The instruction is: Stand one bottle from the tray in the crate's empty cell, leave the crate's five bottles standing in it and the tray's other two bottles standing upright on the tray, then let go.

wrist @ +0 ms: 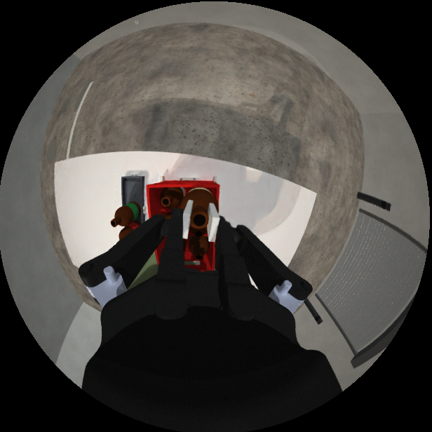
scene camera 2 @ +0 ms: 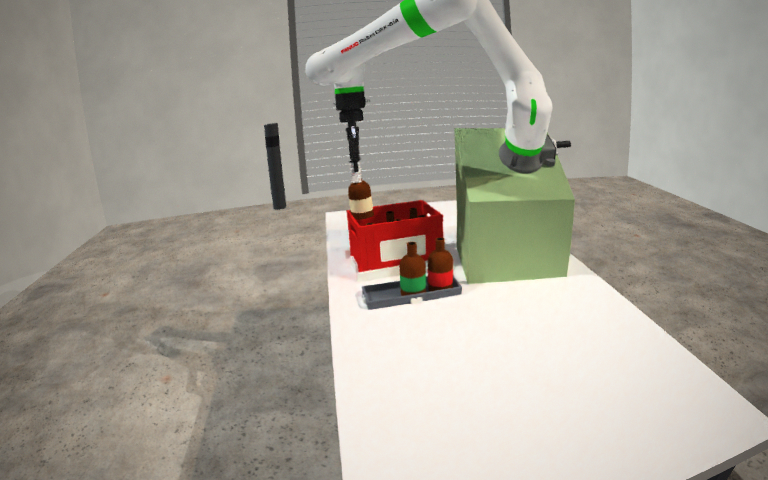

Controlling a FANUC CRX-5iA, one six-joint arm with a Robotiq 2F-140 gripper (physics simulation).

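Frame: origin at the arm's base, x back, y left, z down, level; metres.
Where they show: gripper, fingertip midpoint: [scene camera 2: 356, 181]; arm's base at its link origin: [scene camera 2: 521, 157].
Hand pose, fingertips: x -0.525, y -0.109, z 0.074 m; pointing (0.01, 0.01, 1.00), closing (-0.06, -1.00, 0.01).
Observation:
Each offset is from my fingertips to the top centre of the thing. "spot": to the spot under its first point. Level surfaces: height alone.
My gripper [scene camera 2: 356, 169] [wrist: 199, 210] is shut on the neck of a brown bottle with a cream label {dx +0.007, dy +0.000, dz -0.035 m} [scene camera 2: 360, 204] [wrist: 199, 200]. The bottle hangs upright at the left end of the red crate {dx +0.111, dy +0.026, dz +0.108 m} [scene camera 2: 366, 249] [wrist: 150, 195] in the scene view, its lower part hidden behind the crate's near wall. Bottle necks show inside the crate, and a crate bottle [wrist: 170, 198] stands beside the held one in the wrist view. The green-label bottle {dx +0.136, dy +0.269, dz +0.123 m} [scene camera 2: 412, 268] [wrist: 126, 215] and the red-label bottle {dx +0.219, dy +0.255, dz +0.123 m} [scene camera 2: 440, 266] [wrist: 128, 233] stand upright on the dark tray {spot: dx +0.042, dy +0.247, dz +0.278 m} [scene camera 2: 380, 292] [wrist: 133, 189].
The crate and tray stand on a white table {dz +0.283 m} [scene camera 2: 509, 362] [wrist: 90, 200], the tray on the crate's near side in the scene view. A green block [scene camera 2: 515, 237] [wrist: 145, 268] under the arm's base stands right of the crate. A dark post [scene camera 2: 274, 169] shows at the left.

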